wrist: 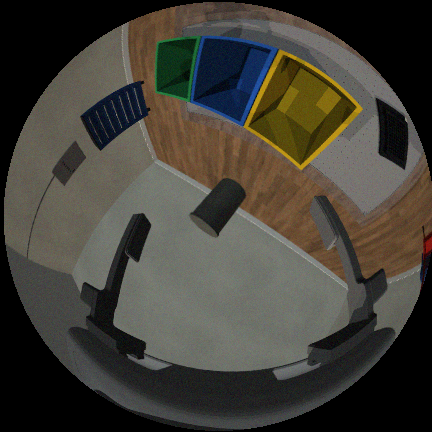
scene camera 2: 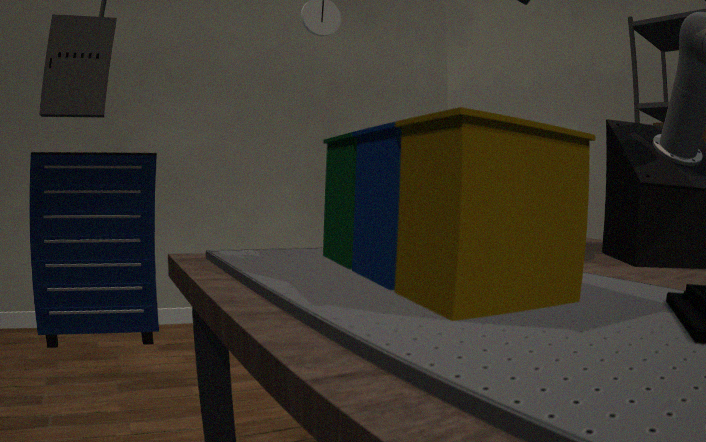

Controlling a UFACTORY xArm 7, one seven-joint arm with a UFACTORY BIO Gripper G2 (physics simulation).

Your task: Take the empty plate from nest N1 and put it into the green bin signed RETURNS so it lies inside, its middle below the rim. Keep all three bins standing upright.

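Frame: origin at the arm's base, x left, y back, z up, level; centimetres.
Seen in the pictures: end effector, tool point: (wrist: 226, 231); arm's base, origin of the base link: (scene camera 2: 677, 151).
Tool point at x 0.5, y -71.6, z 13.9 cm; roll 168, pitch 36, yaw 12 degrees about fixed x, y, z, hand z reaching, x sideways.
Observation:
Offsets run from my tool point to a thing's top centre. "pt": to the spot under its first point. Level surfaces: height alone.
My gripper (wrist: 231, 220) is open, with nothing between its fingers. It points away from the table, towards the wall and floor, with the bins beyond its fingertips at the top of the wrist view. The green bin {dx -26.3, dy +9.6, dz -19.1 cm} (scene camera 2: 339, 203) (wrist: 170, 57) stands upright at the far end of a row of three; no RETURNS sign can be read. The blue bin {dx -13.4, dy +6.6, dz -19.1 cm} (scene camera 2: 376, 208) (wrist: 215, 60) stands upright in the middle, and the yellow bin {dx -0.5, dy +3.7, dz -19.1 cm} (scene camera 2: 521, 218) (wrist: 305, 107) upright at the near end. No plate can be made out. Nest N1 cannot be identified.
A black ribbed block {pt dx +20.6, dy +10.9, dz -35.9 cm} (scene camera 2: 690, 312) (wrist: 392, 132) lies on the perforated board {dz -37.1 cm} (scene camera 2: 468, 385) right of the yellow bin. A dark cylindrical can (wrist: 220, 205) stands off the table. A blue drawer cabinet (scene camera 2: 93, 229) (wrist: 115, 116) stands by the wall. The arm's black pedestal (scene camera 2: 666, 223) is behind.

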